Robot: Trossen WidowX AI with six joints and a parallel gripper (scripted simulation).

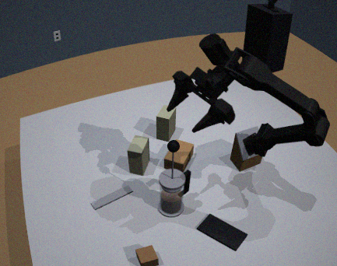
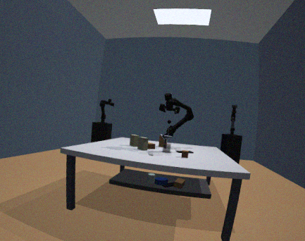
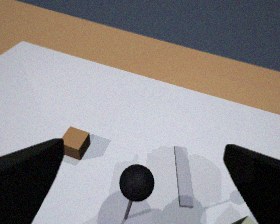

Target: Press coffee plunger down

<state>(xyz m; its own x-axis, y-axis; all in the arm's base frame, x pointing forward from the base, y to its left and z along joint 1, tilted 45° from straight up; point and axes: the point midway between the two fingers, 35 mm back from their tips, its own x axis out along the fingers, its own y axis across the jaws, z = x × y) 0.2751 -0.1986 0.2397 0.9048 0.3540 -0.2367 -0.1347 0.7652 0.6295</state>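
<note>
My gripper tip is 21 cm above the glass coffee press and 1 cm to the left of it. From my gripper tip the other things lie so: grey flat strip: 34 cm below, 17 cm ahead, 13 cm to the right; small brown cube: 32 cm below, 18 cm ahead, 14 cm to the left.
</note>
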